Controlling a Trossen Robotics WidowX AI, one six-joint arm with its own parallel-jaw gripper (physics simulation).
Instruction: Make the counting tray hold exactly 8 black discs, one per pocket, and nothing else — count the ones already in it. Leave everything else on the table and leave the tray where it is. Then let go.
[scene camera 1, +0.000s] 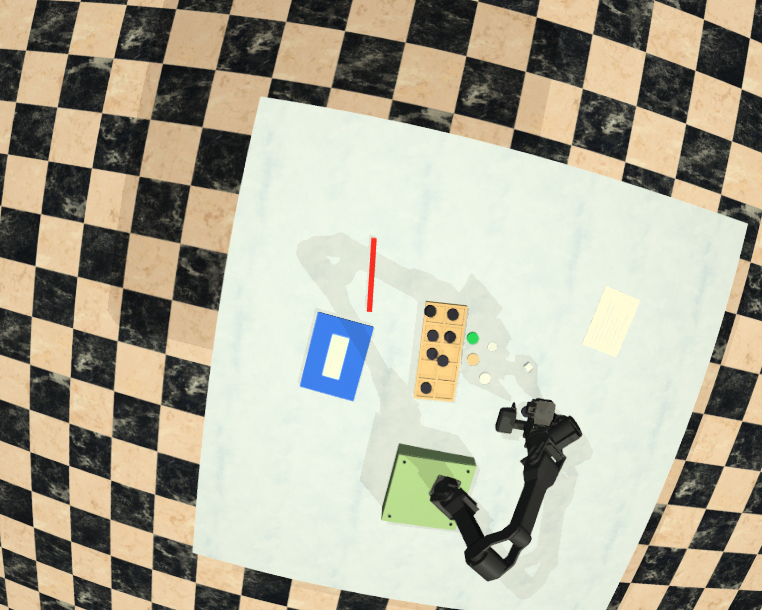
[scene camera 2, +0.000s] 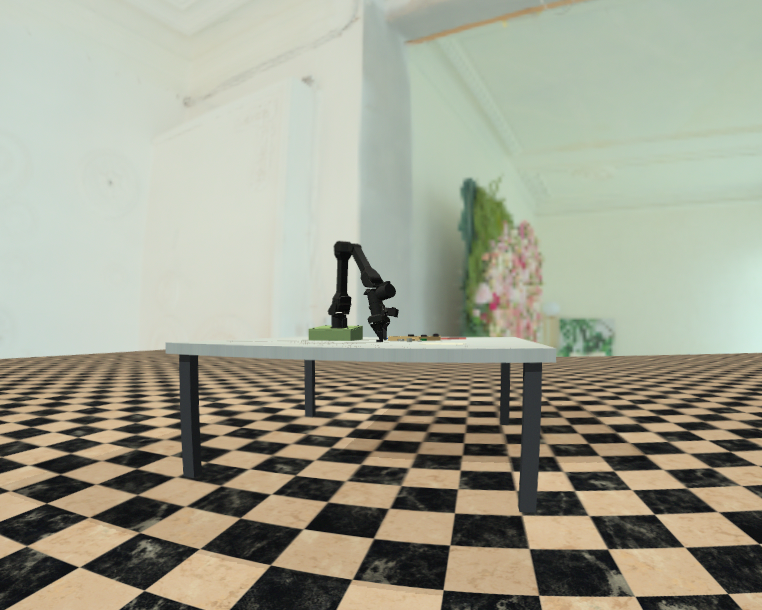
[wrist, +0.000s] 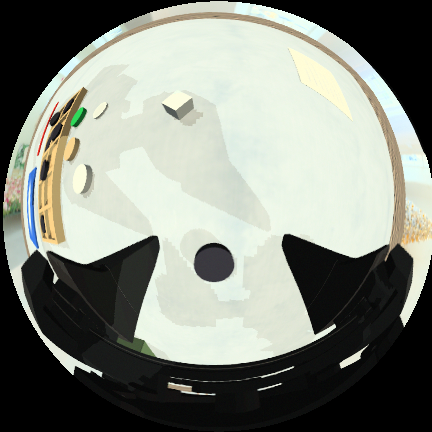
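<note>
The tan counting tray (scene camera 1: 438, 379) (wrist: 59, 210) holds several black discs, such as one disc (scene camera 1: 452, 314) in the far right pocket and one disc (scene camera 1: 425, 388) in the near left pocket. One disc (scene camera 1: 442, 360) sits off-centre, close beside another disc (scene camera 1: 432, 353); whether it is flat in a pocket I cannot tell. A loose black disc (wrist: 214, 262) lies on the table between my spread fingers and is not held; the arm hides it in the top scene view. My gripper (scene camera 1: 526, 412) (scene camera 2: 381, 338) (wrist: 221, 241) is open, low over the table, right of the tray.
Right of the tray lie a green disc (scene camera 1: 472, 337) (wrist: 78, 117), a tan disc (scene camera 1: 472, 359) (wrist: 72, 149), two white discs (scene camera 1: 492, 346) (scene camera 1: 484, 378) and a white cube (scene camera 1: 528, 367) (wrist: 178, 104). A blue frame (scene camera 1: 312, 362), red stick (scene camera 1: 371, 273) and paper (scene camera 1: 611, 321) lie farther out.
</note>
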